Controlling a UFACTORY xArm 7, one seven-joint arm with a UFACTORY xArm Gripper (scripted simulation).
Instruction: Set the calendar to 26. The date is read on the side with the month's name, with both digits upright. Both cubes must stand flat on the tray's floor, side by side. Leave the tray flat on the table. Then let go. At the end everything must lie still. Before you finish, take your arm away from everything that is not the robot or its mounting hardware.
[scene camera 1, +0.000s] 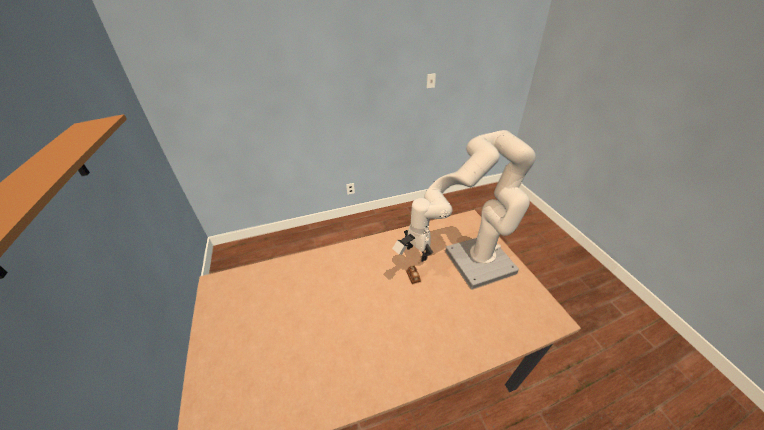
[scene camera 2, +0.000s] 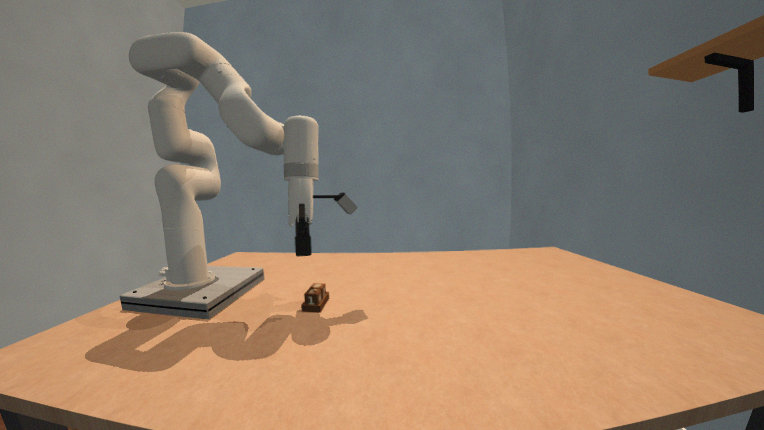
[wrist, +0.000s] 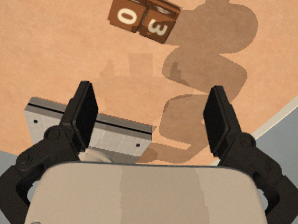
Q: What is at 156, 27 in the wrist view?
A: A digit cube.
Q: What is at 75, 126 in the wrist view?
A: My gripper.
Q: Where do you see my gripper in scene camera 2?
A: At 303, 251
